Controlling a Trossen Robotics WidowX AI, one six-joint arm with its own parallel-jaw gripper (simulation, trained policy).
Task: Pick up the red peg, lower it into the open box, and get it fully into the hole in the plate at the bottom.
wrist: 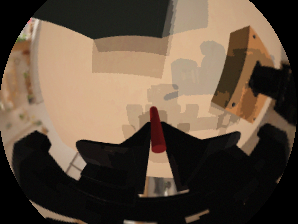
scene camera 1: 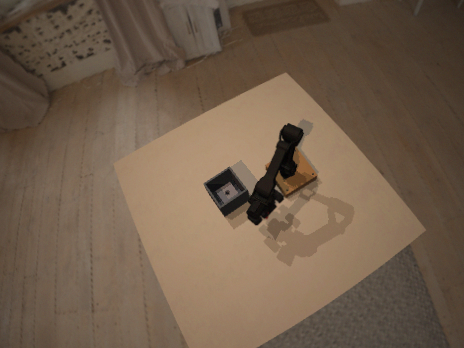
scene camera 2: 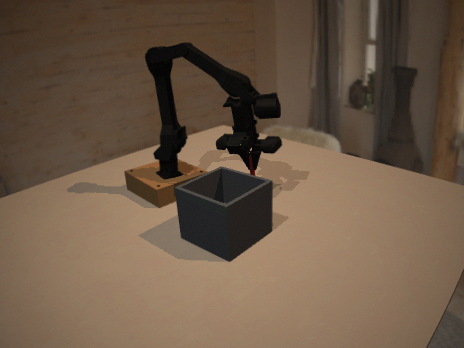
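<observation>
A dark box (scene camera 2: 226,230) is here in the scene, and I see the box (scene camera 1: 212,185) from scene camera 1 too. As for my gripper (scene camera 2: 252,169), it is visible as well, and the wrist view also gives me the gripper (wrist: 155,124).
</observation>
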